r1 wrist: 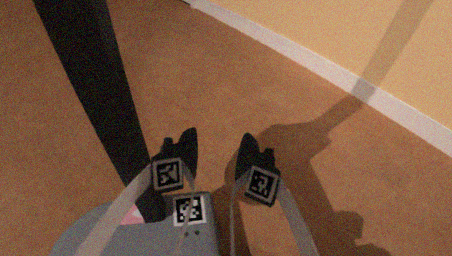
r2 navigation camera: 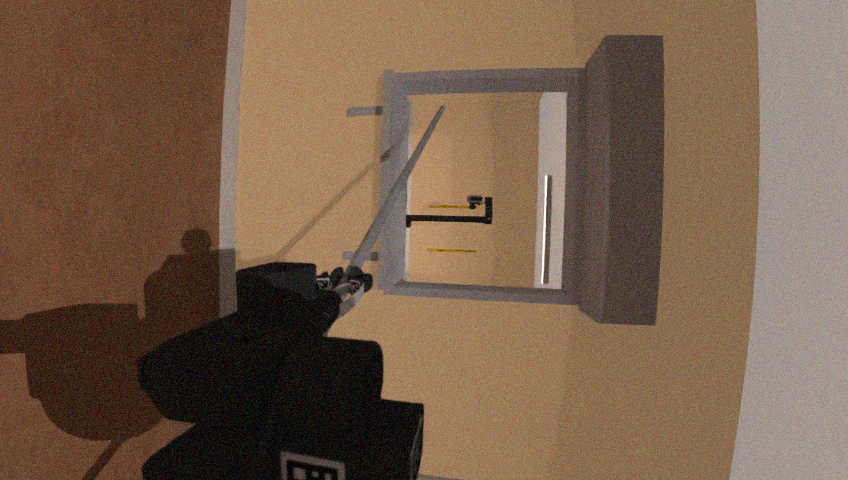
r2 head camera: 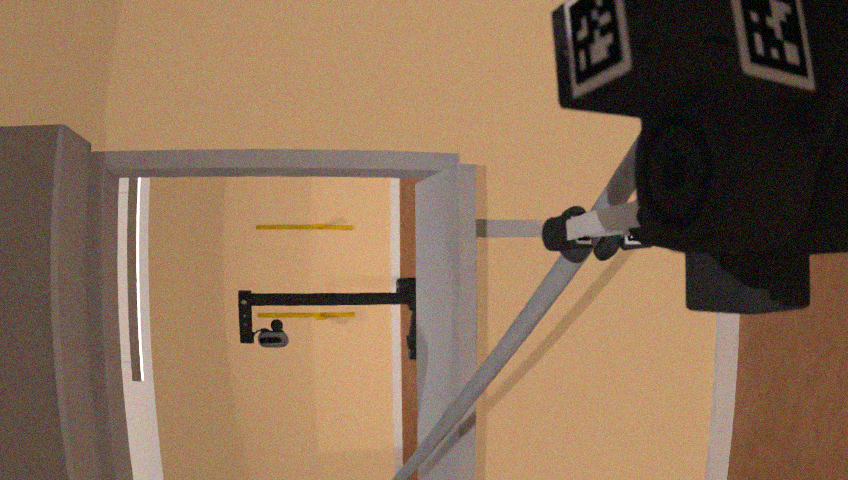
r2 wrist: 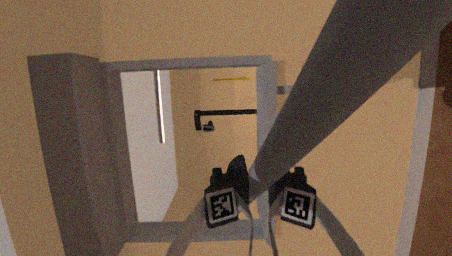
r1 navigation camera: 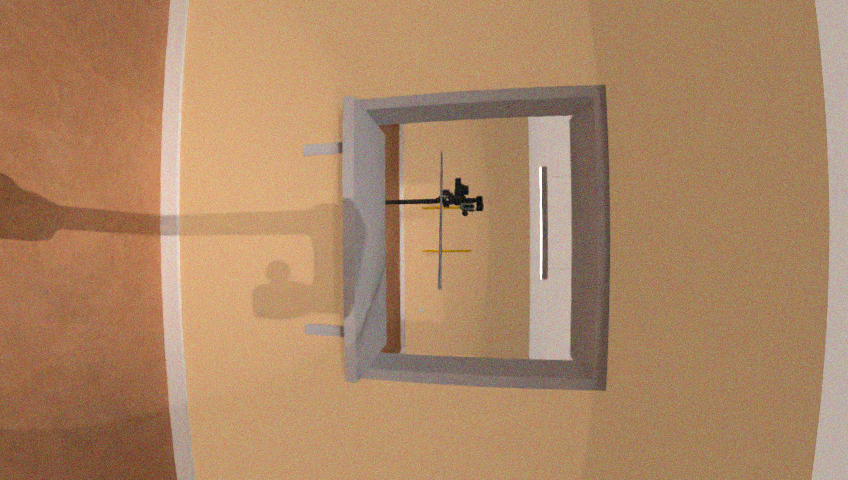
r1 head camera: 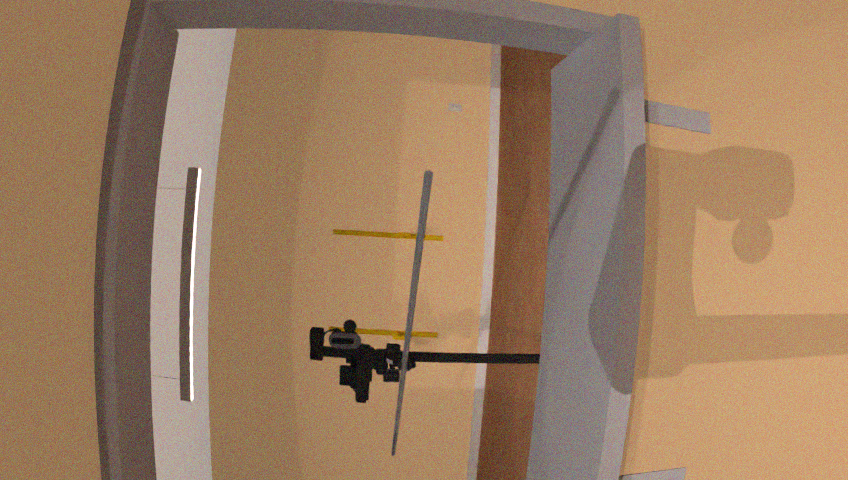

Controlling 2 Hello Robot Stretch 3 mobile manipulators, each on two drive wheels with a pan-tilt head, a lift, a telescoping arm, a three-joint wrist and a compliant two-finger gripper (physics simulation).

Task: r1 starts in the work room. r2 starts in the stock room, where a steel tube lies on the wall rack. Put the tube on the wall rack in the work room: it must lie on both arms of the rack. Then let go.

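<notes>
r2's gripper (r2 head camera: pixel 586 240) (r2 navigation camera: pixel 351 279) (r2 wrist: pixel 260 180) is shut on the long grey steel tube (r1 head camera: pixel 416 267) (r1 navigation camera: pixel 440 228) (r2 head camera: pixel 523 321) (r2 navigation camera: pixel 386 202) (r2 wrist: pixel 320 100), on the stock room side of the wall opening. One end of the tube overlaps the opening in the r2 navigation view. r1's gripper (r1 wrist: pixel 218 139) is open, with no tube between its fingers. Through the opening, the r2 views show the work room rack's yellow arms (r2 head camera: pixel 304 227) (r2 head camera: pixel 306 315) (r2 navigation camera: pixel 449 206) (r2 navigation camera: pixel 452 250). The tube is apart from them. The stock room rack's arms (r1 head camera: pixel 386 234) show behind r2.
The opening's grey sill (r1 head camera: pixel 595 237) (r1 navigation camera: pixel 363 237) (r2 head camera: pixel 446 297) has brackets (r1 head camera: pixel 678 115) (r2 head camera: pixel 508 228) under it. A dark grey box (r2 head camera: pixel 23 297) (r2 navigation camera: pixel 630 178) juts from the wall above the opening. r1's mast (r2 head camera: pixel 327 298) (r2 navigation camera: pixel 449 218) stands beyond the opening, before the work room rack.
</notes>
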